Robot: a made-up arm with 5 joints.
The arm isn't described. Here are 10 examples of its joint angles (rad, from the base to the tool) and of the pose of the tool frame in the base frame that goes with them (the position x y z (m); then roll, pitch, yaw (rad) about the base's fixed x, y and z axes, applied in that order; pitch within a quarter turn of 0, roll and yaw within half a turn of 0).
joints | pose
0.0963 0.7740 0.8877 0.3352 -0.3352 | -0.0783 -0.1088 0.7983 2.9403 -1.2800 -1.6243
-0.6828 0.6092 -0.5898 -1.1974 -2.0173 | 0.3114 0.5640 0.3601 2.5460 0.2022 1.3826
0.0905 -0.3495 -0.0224 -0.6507 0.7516 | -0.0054 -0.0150 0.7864 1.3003 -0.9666 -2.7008
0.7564 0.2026 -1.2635 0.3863 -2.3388 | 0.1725 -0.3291 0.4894 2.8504 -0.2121 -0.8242
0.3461 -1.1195 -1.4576 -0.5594 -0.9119 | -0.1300 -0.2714 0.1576 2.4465 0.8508 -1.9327
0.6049 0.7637 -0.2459 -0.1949 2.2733 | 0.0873 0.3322 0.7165 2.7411 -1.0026 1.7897
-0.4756 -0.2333 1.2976 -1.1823 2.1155 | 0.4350 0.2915 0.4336 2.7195 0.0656 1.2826
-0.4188 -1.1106 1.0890 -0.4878 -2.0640 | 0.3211 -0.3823 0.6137 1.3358 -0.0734 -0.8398
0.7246 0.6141 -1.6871 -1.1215 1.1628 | 0.1432 -0.2376 0.3708 -0.3138 0.3086 -1.6411
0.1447 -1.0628 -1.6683 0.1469 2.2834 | -0.1224 -0.0818 0.8292 -0.3672 -1.0157 2.7189
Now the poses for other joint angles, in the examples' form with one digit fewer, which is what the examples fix.
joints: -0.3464 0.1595 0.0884 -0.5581 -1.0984
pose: 0.433 -0.165 0.628 1.790 -0.246 -0.472
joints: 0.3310 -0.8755 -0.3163 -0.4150 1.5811
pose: 0.183 0.101 0.759 2.054 -0.968 1.555
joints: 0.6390 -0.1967 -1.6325 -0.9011 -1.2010
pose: 0.138 -0.091 0.023 -3.068 1.145 -0.335
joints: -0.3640 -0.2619 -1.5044 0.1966 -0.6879
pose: 0.109 -0.133 0.165 2.887 0.957 -1.012
